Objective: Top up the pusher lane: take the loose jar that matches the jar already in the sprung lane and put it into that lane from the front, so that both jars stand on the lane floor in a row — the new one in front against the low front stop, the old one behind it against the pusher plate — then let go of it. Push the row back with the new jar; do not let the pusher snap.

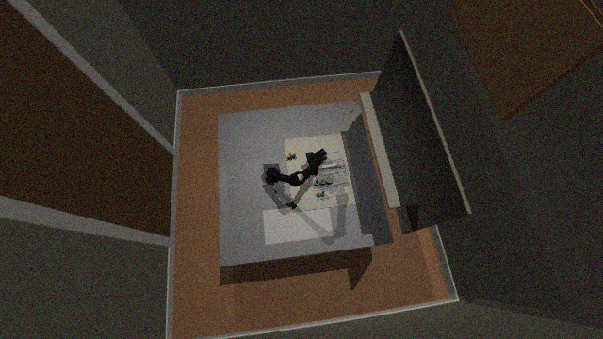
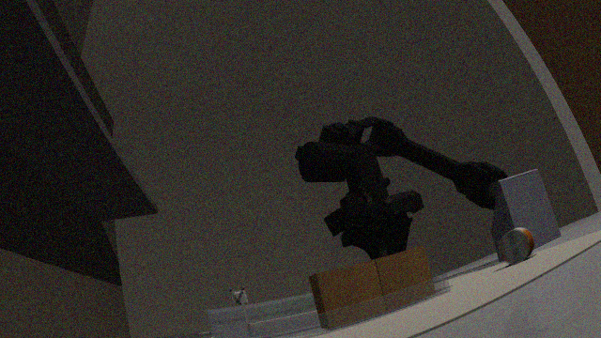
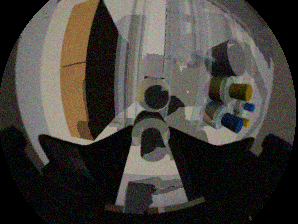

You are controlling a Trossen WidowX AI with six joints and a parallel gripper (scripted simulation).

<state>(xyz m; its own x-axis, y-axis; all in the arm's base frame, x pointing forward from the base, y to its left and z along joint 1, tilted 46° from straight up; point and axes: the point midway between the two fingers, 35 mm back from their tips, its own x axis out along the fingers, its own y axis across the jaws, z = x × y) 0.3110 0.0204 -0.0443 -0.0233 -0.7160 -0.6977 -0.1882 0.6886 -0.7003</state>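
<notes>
My gripper tip is 16 cm short of the clear-railed lane and 3 cm above it.
</notes>
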